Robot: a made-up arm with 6 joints.
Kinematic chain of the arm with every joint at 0, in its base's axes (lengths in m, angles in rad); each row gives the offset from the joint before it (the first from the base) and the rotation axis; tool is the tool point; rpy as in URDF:
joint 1: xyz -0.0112 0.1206 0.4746 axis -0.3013 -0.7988 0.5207
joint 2: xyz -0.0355 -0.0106 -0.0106 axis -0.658 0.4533 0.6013
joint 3: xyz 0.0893 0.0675 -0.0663 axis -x
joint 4: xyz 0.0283 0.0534 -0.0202 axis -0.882 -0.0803 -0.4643
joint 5: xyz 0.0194 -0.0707 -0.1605 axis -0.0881 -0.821 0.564
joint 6: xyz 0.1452 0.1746 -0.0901 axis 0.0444 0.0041 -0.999
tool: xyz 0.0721 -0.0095 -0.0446 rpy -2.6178 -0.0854 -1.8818
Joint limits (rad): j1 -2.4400..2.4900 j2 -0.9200..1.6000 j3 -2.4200..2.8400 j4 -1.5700..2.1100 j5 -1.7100..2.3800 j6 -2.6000..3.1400
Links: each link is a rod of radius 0.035 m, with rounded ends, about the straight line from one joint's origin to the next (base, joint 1, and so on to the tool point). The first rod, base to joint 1, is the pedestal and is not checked.
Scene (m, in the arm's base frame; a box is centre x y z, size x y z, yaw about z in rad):
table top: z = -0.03
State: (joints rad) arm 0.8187 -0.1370 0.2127 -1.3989 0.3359 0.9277
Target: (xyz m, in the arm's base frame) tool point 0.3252 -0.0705 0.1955
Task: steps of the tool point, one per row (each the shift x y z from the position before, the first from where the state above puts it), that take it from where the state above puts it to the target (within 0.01 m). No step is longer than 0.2 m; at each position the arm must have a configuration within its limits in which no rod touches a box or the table.
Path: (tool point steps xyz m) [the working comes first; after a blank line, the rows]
Joints at the target: 0.5187 0.4537 1.4969 -0.8102 -0.0115 1.3375
Straight joint move there: clear.

1: 0.1113 -0.0638 -0.1380
2: 0.0869 -0.1308 -0.0983
3: 0.0559 -0.1647 -0.0352
4: 0.0285 -0.1593 0.0352
5: 0.0104 -0.1176 0.0945

